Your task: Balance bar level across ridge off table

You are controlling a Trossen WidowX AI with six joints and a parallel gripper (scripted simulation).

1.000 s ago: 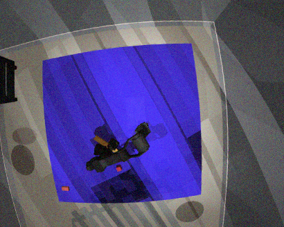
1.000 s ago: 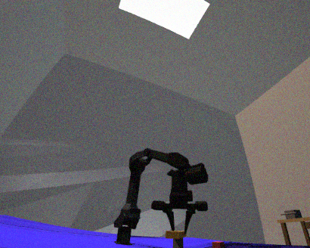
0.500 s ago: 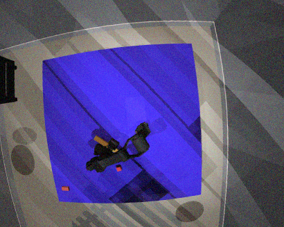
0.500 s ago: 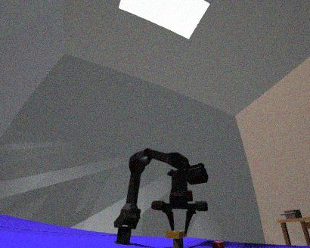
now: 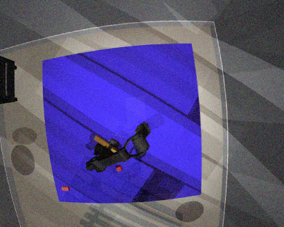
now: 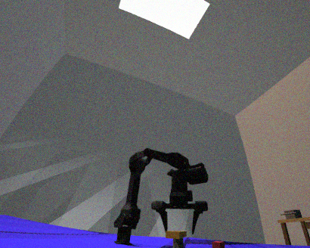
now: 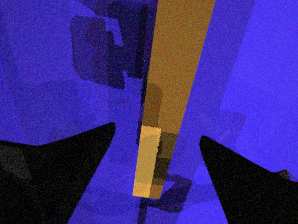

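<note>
The yellow bar is 20 mm ahead of my gripper tip and 20 mm to the right of it. The rest, counted from my gripper tip: flat red piece (490 mm ahead, 380 mm to the left, 60 mm below).
</note>
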